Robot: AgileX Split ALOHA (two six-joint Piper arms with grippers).
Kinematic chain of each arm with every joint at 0, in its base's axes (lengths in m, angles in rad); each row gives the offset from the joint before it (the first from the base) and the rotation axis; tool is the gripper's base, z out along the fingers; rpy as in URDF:
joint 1: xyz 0 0 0.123 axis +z
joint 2: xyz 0 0 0 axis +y
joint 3: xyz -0.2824 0 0.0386 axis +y
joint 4: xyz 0.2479 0 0.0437 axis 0.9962 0 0.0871
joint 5: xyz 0 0 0 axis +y
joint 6: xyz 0.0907 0 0.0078 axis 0.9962 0 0.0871
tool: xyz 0 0 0 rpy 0 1.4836 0
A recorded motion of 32 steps. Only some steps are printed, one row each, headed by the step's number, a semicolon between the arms.
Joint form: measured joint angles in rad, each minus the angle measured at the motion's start. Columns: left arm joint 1, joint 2, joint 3, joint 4, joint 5, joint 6; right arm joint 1, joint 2, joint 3, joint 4, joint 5, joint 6.
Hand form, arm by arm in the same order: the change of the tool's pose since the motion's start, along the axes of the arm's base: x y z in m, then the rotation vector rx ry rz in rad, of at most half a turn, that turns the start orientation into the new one. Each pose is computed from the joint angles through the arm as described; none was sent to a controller.
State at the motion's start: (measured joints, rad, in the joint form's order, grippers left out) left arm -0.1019 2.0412 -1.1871 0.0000 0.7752 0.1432; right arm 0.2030 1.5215 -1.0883 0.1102 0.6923 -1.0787
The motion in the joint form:
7: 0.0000 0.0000 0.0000 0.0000 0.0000 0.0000; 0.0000 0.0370 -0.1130 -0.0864 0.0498 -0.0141
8: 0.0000 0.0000 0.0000 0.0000 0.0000 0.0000; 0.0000 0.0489 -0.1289 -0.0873 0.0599 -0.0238
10: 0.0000 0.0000 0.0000 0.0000 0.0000 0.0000; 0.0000 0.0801 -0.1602 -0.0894 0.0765 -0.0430
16: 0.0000 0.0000 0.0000 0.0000 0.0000 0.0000; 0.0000 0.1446 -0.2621 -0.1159 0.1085 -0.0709
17: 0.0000 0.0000 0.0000 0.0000 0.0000 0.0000; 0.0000 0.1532 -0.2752 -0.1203 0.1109 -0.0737
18: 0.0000 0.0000 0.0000 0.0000 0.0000 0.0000; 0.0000 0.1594 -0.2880 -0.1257 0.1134 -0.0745
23: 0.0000 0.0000 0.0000 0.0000 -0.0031 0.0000; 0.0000 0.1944 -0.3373 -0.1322 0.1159 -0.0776
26: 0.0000 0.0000 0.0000 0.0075 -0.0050 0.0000; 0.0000 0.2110 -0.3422 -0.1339 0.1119 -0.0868
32: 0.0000 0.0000 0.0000 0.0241 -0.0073 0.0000; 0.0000 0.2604 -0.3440 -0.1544 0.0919 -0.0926
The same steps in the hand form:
7: 0.0000 0.0000 0.0000 0.0000 0.0000 0.0000; 0.0173 -0.0015 0.0185 -0.0814 -0.0442 0.0414
8: 0.0000 0.0000 0.0000 0.0000 0.0000 0.0000; 0.0203 -0.0009 0.0187 -0.0881 -0.0398 0.0504
10: 0.0000 0.0000 0.0000 0.0000 0.0000 0.0000; 0.0276 0.0005 0.0166 -0.1023 -0.0267 0.0686
16: 0.0000 0.0000 0.0000 0.0000 0.0000 0.0000; 0.0475 0.0029 0.0225 -0.1404 -0.0404 0.0991
17: 0.0000 0.0000 0.0000 0.0000 0.0000 0.0000; 0.0502 0.0031 0.0232 -0.1457 -0.0436 0.1024
18: 0.0000 0.0000 0.0000 0.0000 0.0000 0.0000; 0.0525 0.0032 0.0246 -0.1506 -0.0486 0.1039
23: 0.0003 0.0000 0.0000 -0.0003 -0.0031 0.0000; 0.0634 0.0050 0.0262 -0.1567 -0.0617 0.1070
26: 0.0005 0.0004 0.0000 0.0049 -0.0055 -0.0052; 0.0669 0.0056 0.0215 -0.1640 -0.0556 0.1160
32: 0.0008 0.0014 0.0000 0.0165 -0.0090 -0.0168; 0.0764 0.0063 0.0040 -0.1902 -0.0323 0.1291

